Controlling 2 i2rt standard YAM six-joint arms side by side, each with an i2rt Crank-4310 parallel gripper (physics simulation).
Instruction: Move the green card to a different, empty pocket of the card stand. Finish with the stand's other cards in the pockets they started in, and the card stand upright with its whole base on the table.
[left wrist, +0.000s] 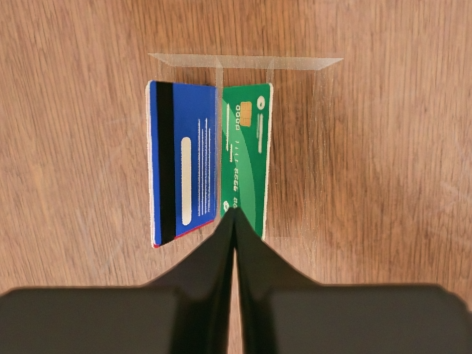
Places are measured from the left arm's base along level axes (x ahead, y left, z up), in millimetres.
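Pixels of known places: left gripper, fingertip midpoint: (234, 211).
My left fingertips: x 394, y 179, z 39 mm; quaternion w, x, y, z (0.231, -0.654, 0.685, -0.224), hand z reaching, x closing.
Observation:
Behind a point stands the place of what it marks.
The green card (250, 165) @[x 412, y 170, z 17 mm] stands in the middle pocket of the clear card stand (250, 61) @[x 465, y 168, z 13 mm], its face tilted and its pale edge on the right. The blue card (196, 110) @[x 442, y 200, z 1 mm] with a black stripe is in the pocket to its left, past a thin clear divider. The pocket to the right of the green card holds no card. My left gripper (234, 211) @[x 394, y 179, z 39 mm] is shut, its fingertips together with no card seen between them. The tips show in front of the green card's lower part and hide some of it. My right gripper is not in view.
The stand is see-through and its lower edges are faint against the wood-grain table (400, 150) @[x 411, y 73, z -19 mm]. Its clear end wall runs across the top of the cards, and faint divider lines run down from it.

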